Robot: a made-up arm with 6 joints. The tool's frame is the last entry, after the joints.
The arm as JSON. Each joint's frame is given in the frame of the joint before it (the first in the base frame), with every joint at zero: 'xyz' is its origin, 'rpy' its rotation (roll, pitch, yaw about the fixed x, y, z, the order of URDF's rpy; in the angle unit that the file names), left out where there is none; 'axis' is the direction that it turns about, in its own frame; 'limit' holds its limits. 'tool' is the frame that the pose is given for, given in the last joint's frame.
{
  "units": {
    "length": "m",
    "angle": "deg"
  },
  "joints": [
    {
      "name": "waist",
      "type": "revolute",
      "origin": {
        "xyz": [
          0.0,
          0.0,
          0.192
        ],
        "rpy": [
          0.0,
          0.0,
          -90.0
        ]
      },
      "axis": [
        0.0,
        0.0,
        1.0
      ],
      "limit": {
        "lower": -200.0,
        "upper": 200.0
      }
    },
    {
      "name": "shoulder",
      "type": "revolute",
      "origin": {
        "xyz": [
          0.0,
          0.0,
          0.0
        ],
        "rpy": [
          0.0,
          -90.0,
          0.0
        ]
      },
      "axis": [
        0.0,
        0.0,
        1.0
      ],
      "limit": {
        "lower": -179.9,
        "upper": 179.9
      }
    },
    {
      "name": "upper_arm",
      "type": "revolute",
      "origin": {
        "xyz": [
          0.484,
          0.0,
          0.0
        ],
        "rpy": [
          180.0,
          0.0,
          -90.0
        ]
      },
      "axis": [
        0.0,
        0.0,
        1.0
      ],
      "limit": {
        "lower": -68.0,
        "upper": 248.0
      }
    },
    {
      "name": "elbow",
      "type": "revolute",
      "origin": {
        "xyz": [
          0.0,
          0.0,
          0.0
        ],
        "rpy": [
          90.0,
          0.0,
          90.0
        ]
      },
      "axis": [
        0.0,
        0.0,
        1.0
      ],
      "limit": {
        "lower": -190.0,
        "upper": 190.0
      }
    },
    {
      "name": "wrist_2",
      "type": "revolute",
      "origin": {
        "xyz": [
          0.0,
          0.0,
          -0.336
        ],
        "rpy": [
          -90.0,
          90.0,
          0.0
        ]
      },
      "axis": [
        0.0,
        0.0,
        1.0
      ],
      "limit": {
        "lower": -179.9,
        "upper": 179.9
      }
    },
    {
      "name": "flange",
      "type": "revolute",
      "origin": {
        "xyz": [
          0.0,
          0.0,
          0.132
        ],
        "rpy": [
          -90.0,
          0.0,
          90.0
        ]
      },
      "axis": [
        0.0,
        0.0,
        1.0
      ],
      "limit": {
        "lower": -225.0,
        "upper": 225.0
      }
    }
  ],
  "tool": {
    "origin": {
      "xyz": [
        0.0,
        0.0,
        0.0
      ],
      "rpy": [
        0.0,
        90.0,
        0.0
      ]
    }
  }
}
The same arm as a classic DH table. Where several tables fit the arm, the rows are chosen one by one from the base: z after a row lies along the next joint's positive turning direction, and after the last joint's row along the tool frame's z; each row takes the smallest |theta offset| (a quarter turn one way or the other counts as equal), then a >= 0, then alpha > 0; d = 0 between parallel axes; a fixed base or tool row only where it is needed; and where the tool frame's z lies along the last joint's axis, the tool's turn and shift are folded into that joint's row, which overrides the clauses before.
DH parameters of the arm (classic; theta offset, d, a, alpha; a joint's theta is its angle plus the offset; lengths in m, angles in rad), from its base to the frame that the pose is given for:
waist: 0 0.192 0 -1.5708
shoulder: -1.5708 0 0.484 3.1416
upper_arm: 0 0 0 -1.5708
elbow: 0 -0.336 0 1.5708
wrist_2: 0 0.132 0 -1.5708
flange: 1.5708 0 0 1.5708
tool (fixed): -1.5708 0 0 0
Joint limits (rad, base to tool): -3.4907..3.4907 -3.1398..3.1398 -1.1868..4.3284 -3.3161..3.3161 -3.1398..3.1398 -3.927..3.927

